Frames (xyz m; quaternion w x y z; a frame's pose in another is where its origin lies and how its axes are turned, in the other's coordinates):
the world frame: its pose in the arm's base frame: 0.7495 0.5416 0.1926 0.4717 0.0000 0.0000 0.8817
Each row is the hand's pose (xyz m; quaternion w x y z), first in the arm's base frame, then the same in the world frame.
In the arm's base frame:
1: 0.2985 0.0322 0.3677 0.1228 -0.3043 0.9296 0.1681
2: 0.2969 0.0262 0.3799 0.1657 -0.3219 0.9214 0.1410
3: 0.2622 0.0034 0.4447 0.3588 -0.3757 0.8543 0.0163
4: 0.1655 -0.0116 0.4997 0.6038 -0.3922 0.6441 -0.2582
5: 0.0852 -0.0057 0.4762 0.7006 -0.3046 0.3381 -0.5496
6: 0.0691 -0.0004 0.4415 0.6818 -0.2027 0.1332 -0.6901
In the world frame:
1: -0.1735 0.6579 0.1751 0.2061 0.6761 0.7068 -0.0290
2: -0.1776 0.6625 0.1873 0.2025 0.6606 0.7185 -0.0796
3: -0.1773 0.7041 0.2521 0.1836 0.5761 0.7343 -0.3087
4: -0.1361 0.7928 0.3071 0.0572 0.3829 0.6497 -0.6542
5: -0.0866 0.8563 0.2836 0.1541 -0.1544 -0.4281 0.8770
6: -0.0733 0.8668 0.2489 0.2869 -0.0218 -0.2416 0.9267

